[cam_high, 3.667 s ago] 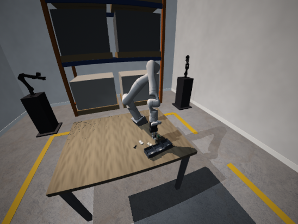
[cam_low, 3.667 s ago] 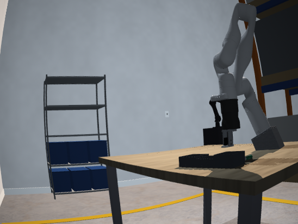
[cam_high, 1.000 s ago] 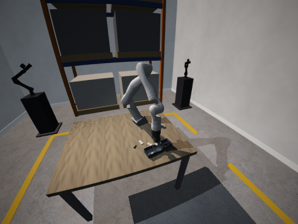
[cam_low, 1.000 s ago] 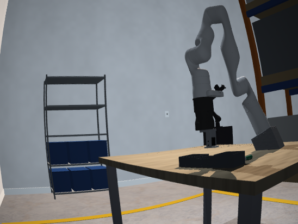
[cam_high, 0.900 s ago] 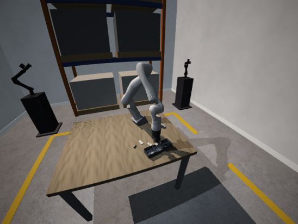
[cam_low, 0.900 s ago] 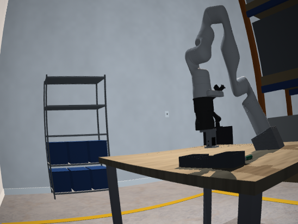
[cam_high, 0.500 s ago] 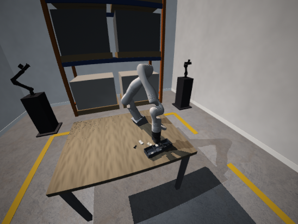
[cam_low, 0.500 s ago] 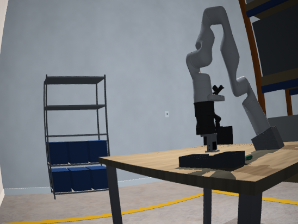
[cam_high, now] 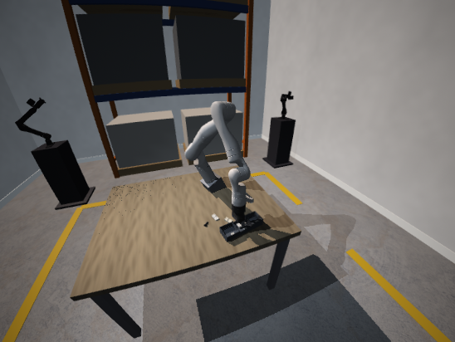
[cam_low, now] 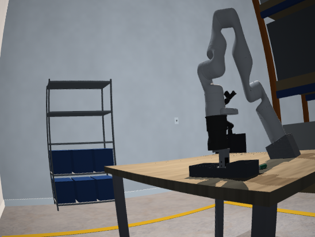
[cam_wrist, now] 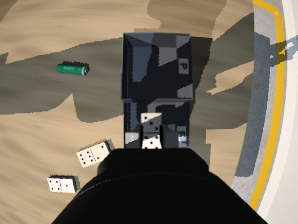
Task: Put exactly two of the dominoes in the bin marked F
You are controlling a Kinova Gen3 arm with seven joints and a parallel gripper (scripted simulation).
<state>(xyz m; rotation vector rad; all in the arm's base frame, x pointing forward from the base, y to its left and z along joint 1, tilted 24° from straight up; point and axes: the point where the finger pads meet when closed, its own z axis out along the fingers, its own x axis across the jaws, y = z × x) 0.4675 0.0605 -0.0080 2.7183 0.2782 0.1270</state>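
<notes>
The green cylinder lies 140 mm behind my hand, 70 mm to the left of it and 40 mm below it. Round my hand: dark piece 90 mm behind, 190 mm to the right, 40 mm below.
</notes>
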